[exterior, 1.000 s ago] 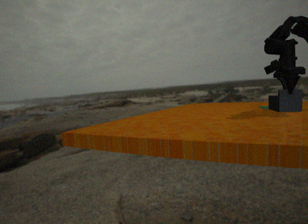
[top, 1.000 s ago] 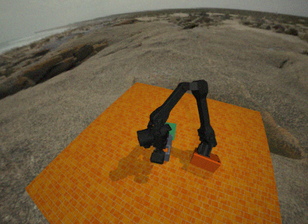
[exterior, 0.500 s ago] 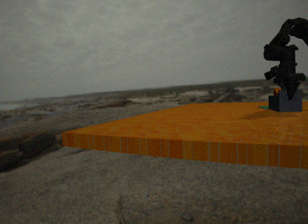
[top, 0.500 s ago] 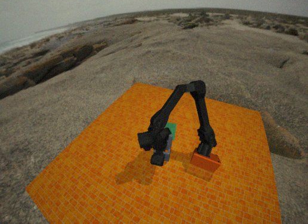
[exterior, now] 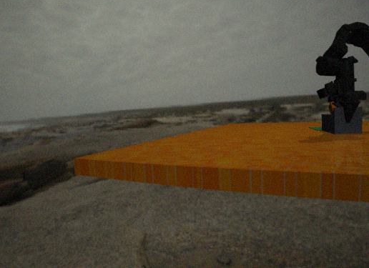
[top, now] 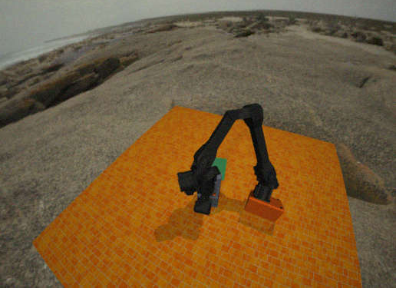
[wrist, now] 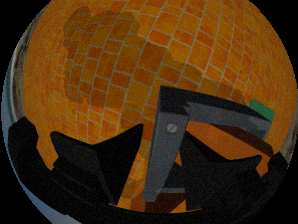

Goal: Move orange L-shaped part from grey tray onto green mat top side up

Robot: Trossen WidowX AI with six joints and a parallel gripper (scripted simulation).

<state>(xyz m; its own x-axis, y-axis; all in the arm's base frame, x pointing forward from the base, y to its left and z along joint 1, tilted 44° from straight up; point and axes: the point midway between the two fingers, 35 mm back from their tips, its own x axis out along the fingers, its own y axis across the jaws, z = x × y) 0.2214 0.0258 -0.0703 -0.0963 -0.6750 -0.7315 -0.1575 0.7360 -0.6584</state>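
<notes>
The orange L-shaped part lies 50 mm to the right of my gripper tip and 10 mm above it. From my gripper tip the other things lie so: green mat: 220 mm to the right, 50 mm below, 30 mm ahead.
</notes>
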